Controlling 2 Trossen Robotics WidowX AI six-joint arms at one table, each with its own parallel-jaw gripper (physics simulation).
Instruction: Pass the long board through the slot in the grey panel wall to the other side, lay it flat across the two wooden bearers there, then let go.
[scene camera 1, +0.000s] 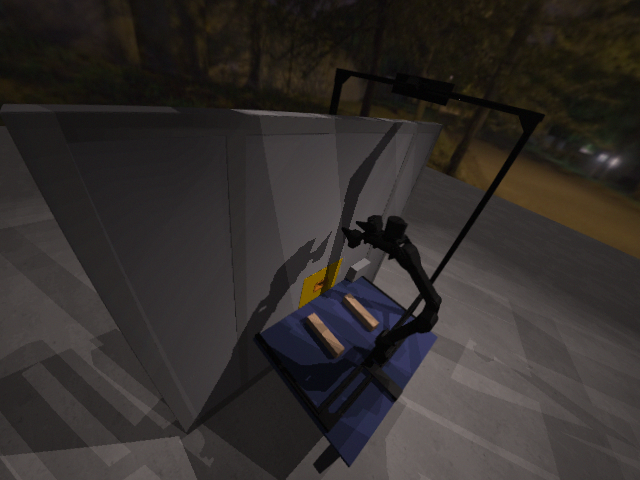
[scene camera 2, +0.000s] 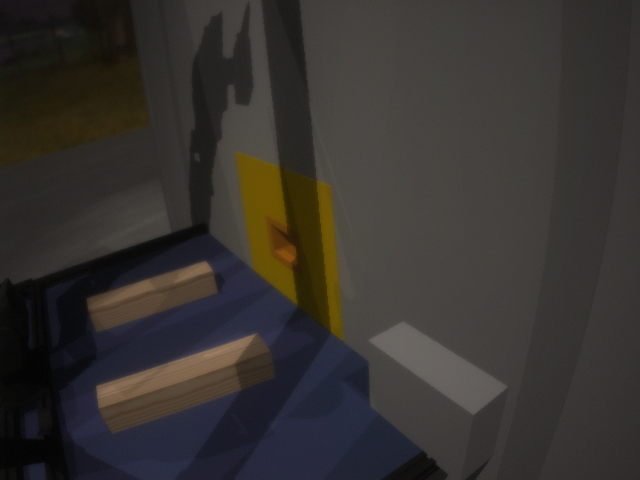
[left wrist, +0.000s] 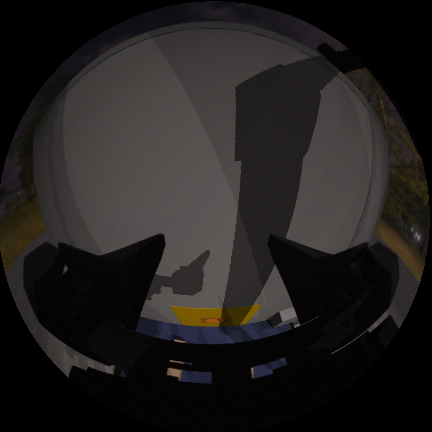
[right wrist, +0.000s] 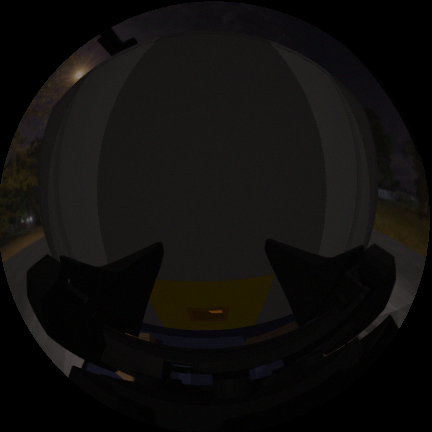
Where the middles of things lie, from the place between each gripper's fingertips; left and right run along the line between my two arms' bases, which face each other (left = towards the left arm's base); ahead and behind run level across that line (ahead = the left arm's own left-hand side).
The pale grey block (scene camera 2: 451, 409) is 340 mm behind my right hand, 120 mm to the left of it and 290 mm below it.
Now: the pale grey block 48 cm below my left hand, 34 cm behind it and 8 cm to the right of it.
